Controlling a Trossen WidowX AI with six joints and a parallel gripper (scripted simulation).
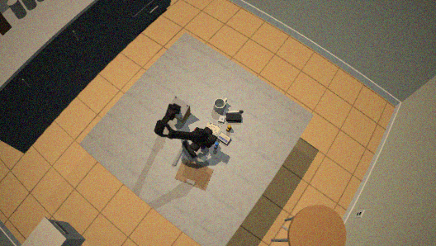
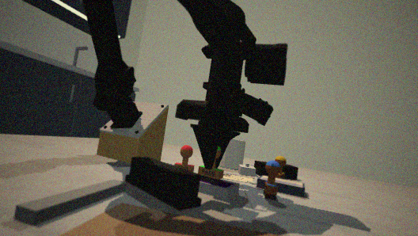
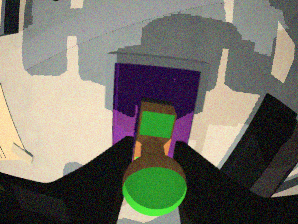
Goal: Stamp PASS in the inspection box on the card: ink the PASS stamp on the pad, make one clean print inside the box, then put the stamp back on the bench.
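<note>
My gripper tip is right at the green-knobbed stamp. From my gripper tip the other things lie so: red stamp 80 mm behind, 70 mm to the left, 20 mm below; purple ink pad 30 mm below; black block 70 mm to the right, 60 mm behind, 20 mm below.
</note>
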